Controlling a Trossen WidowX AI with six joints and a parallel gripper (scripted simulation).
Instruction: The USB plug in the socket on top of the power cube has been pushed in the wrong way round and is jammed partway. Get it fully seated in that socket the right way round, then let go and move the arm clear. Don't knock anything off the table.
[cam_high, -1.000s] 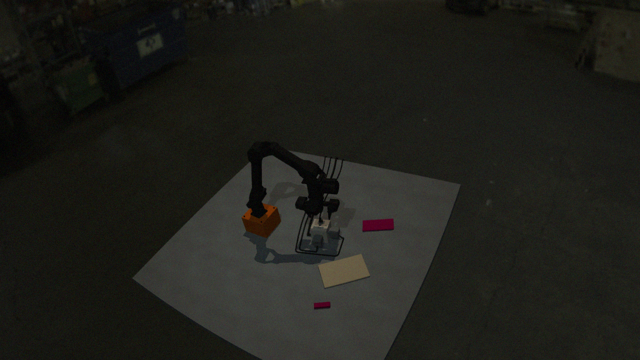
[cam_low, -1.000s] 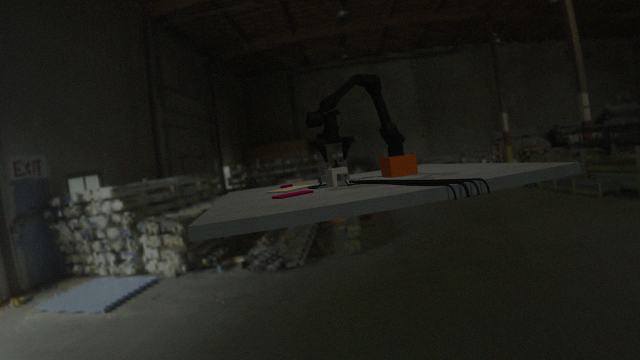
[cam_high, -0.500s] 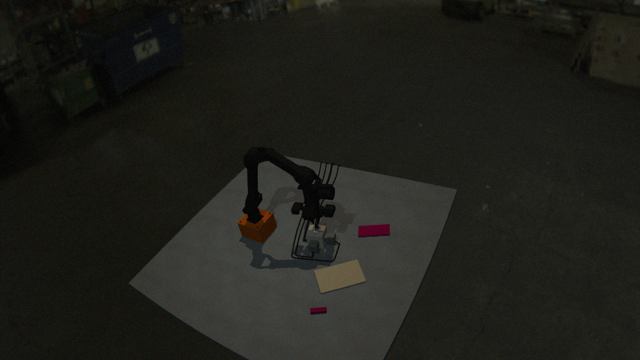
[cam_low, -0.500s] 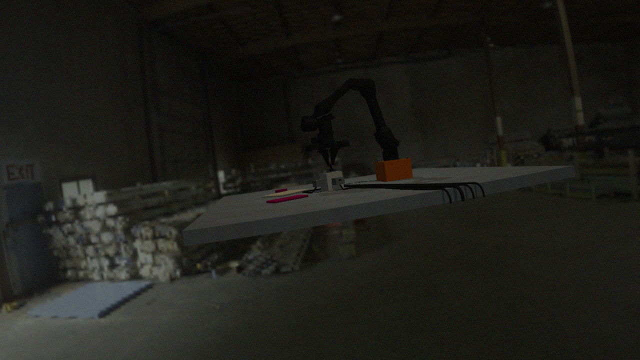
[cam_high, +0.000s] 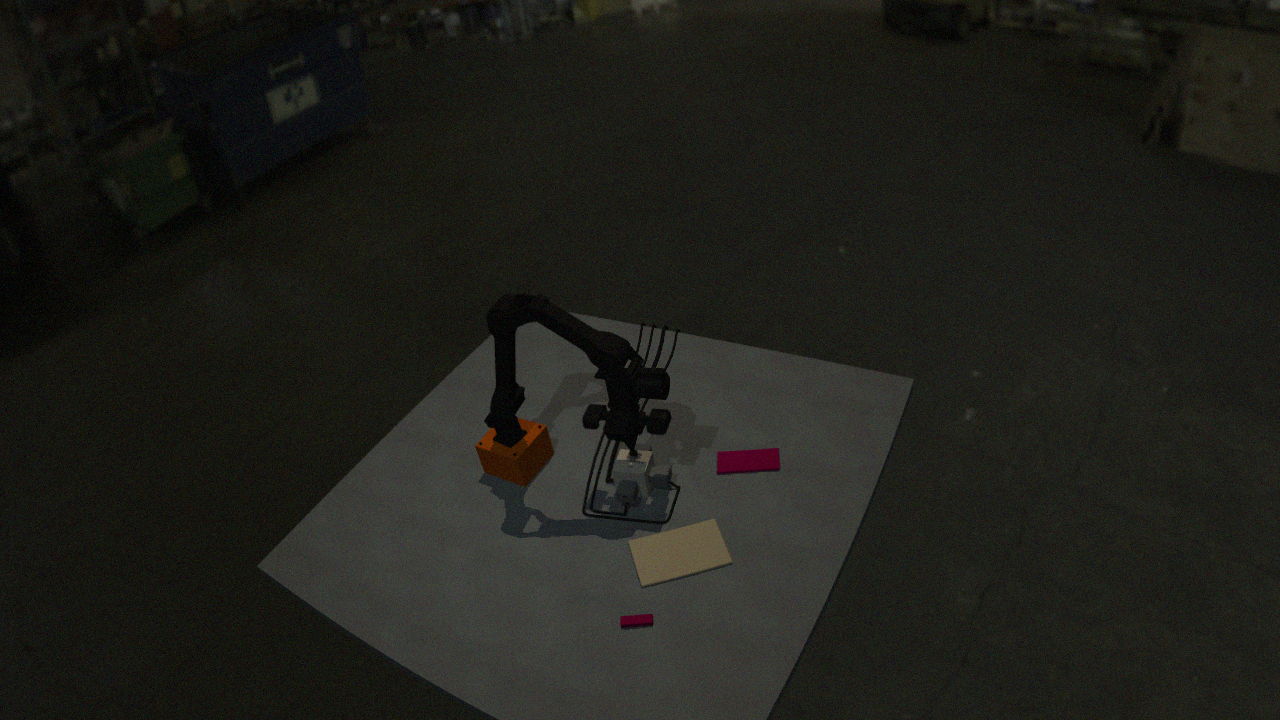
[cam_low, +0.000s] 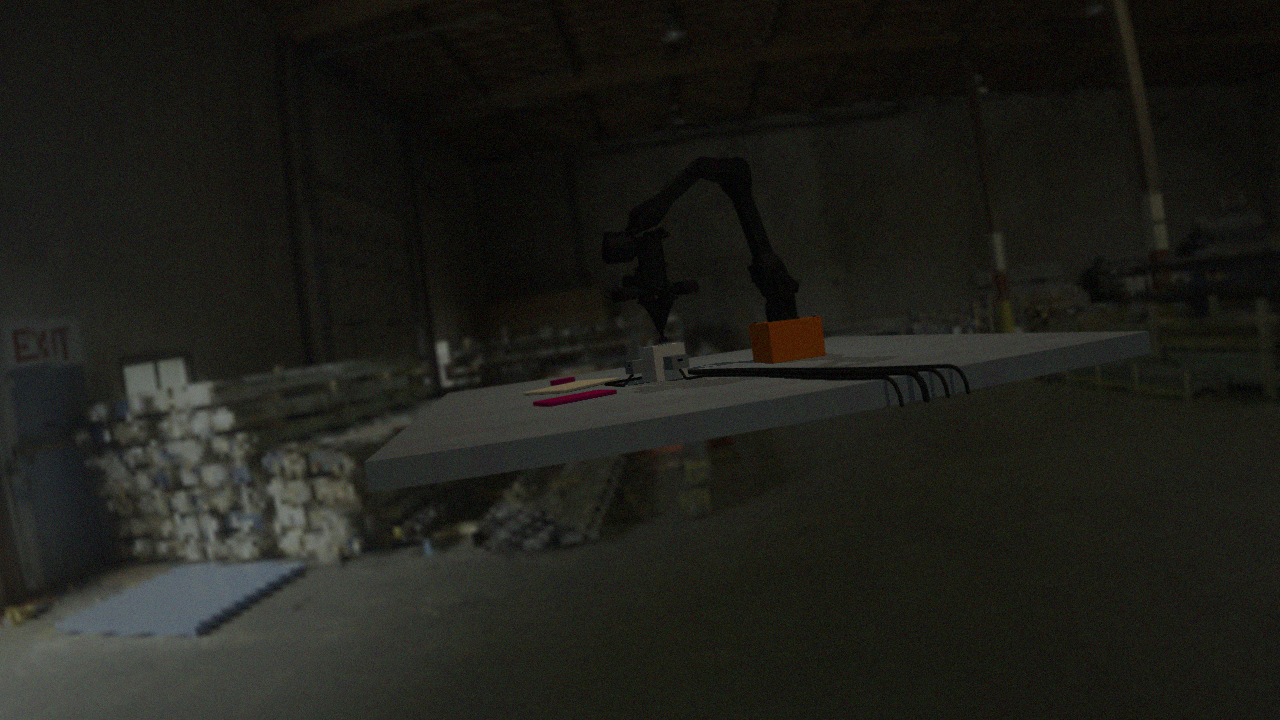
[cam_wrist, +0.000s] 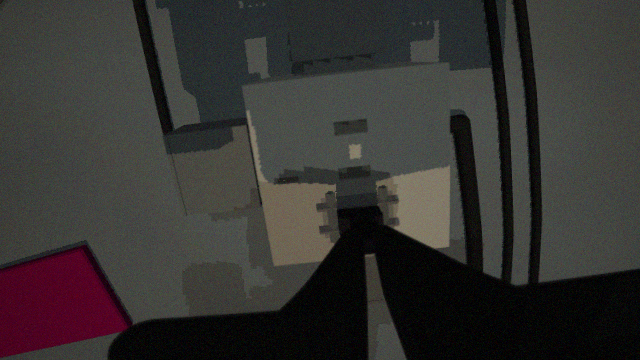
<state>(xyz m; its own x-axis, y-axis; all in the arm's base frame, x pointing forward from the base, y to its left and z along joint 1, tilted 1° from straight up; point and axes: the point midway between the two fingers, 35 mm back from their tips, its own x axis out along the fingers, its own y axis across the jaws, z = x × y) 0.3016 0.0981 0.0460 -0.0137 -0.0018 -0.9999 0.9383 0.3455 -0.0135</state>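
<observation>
My gripper tip is now 10 mm to the right of the USB socket and 40 mm above it. Also, from my gripper tip: beige card 210 mm ahead, 140 mm to the right, 100 mm below; magenta block 200 mm ahead, 170 mm to the left, 100 mm below; dark USB plug 20 mm below.
</observation>
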